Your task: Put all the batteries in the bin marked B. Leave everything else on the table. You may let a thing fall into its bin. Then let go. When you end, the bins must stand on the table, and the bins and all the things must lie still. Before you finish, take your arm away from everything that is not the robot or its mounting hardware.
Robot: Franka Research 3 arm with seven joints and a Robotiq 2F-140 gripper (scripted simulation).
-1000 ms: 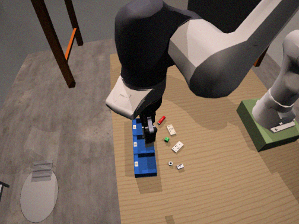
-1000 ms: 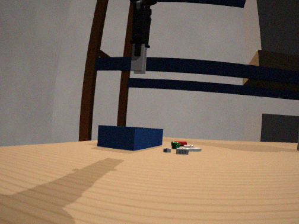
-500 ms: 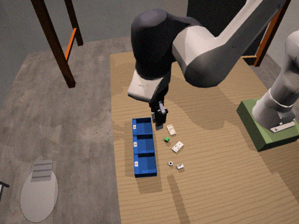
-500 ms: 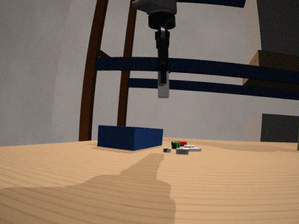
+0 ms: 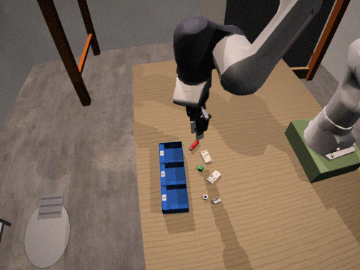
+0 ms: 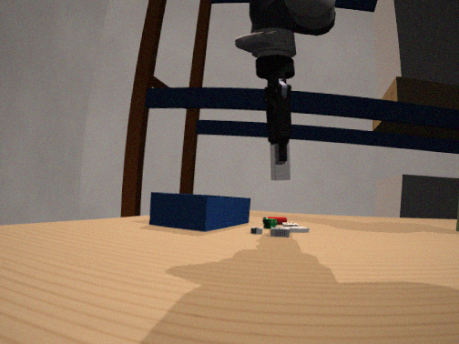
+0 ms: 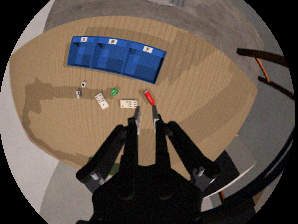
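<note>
Now: hand 10 mm to the left of the red battery and 110 mm above it. Round my hand: blue bin 90 mm ahead, 120 mm to the left, 90 mm below; then grey ring 10 mm behind, 200 mm to the left, 110 mm below; then green cube 10 mm behind, 90 mm to the left, 110 mm below.
</note>
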